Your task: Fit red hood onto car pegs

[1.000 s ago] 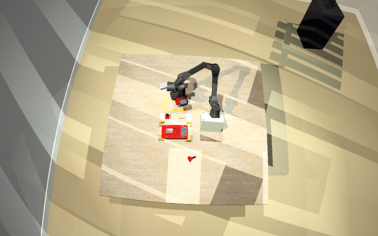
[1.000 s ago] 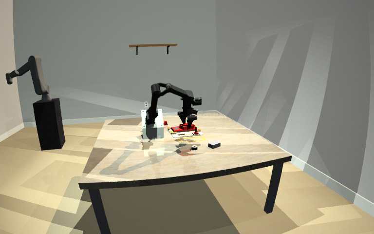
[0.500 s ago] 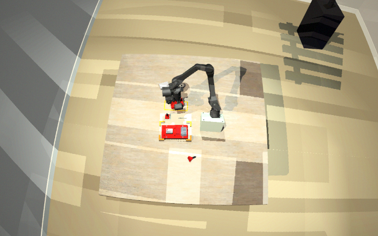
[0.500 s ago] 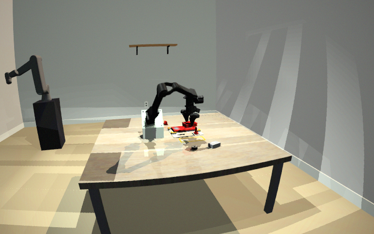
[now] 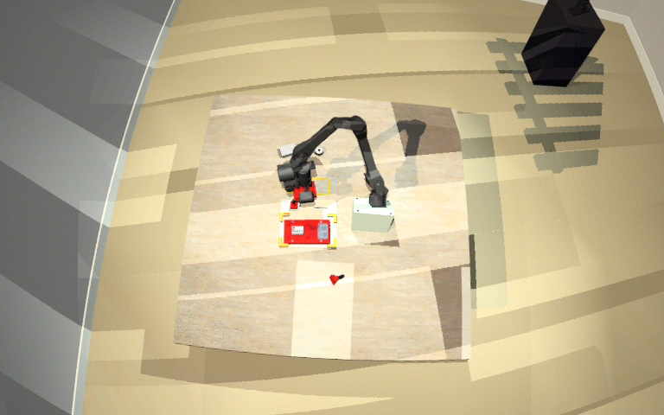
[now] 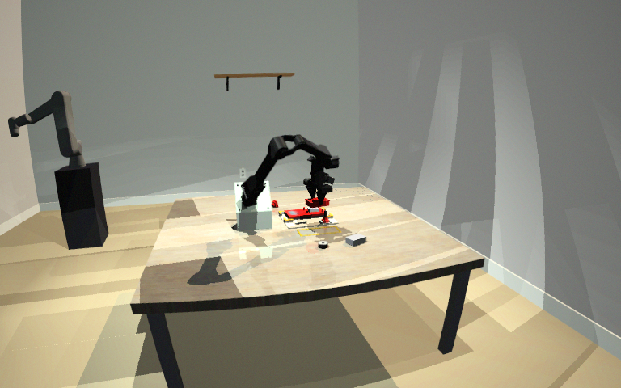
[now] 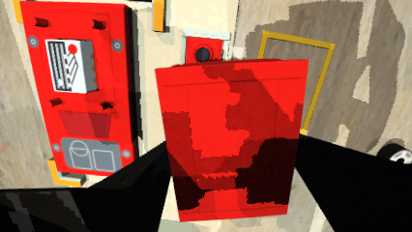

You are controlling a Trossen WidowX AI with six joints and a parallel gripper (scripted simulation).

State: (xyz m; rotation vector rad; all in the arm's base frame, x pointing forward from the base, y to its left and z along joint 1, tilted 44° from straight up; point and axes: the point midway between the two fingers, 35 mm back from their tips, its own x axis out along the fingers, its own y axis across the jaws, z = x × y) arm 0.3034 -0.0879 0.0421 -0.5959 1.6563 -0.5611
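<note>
Right now the engine block is 15 cm to the left of my gripper tip, 9 cm below it and 4 cm ahead of it. Round my gripper tip: red hood: 1 cm above; then small wheel: 25 cm to the right, 10 cm below, 8 cm behind.
</note>
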